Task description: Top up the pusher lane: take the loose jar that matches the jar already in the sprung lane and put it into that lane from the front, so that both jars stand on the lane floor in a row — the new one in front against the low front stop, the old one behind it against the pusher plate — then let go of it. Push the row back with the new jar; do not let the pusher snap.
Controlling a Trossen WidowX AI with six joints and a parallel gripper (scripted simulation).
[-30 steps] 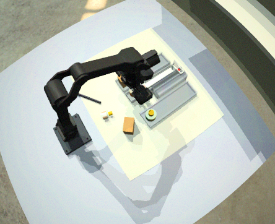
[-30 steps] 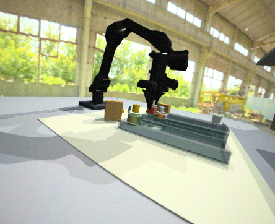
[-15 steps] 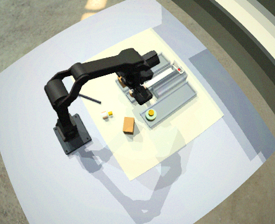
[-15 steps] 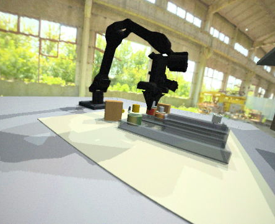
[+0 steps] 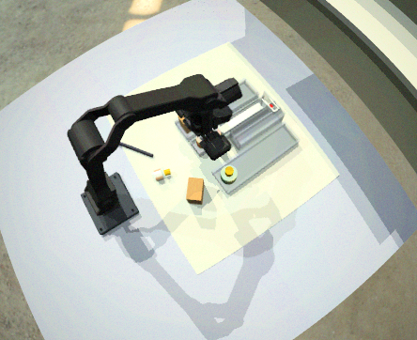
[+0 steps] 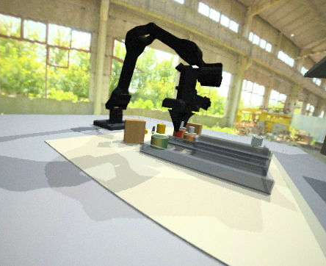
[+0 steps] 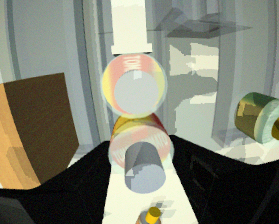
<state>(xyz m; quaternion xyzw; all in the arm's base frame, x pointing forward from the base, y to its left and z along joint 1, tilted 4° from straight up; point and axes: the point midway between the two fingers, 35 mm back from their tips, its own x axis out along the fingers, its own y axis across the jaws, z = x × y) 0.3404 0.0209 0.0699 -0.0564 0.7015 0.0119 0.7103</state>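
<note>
Now: gripper tip 9 cm past the brown box, 12 cm to the left of it and 1 cm above it. The rest, counted from my gripper tip: thin black rod: 20 cm behind, 10 cm to the left, 4 cm below; grey pusher rack: 14 cm ahead, 1 cm to the right, 3 cm below.
</note>
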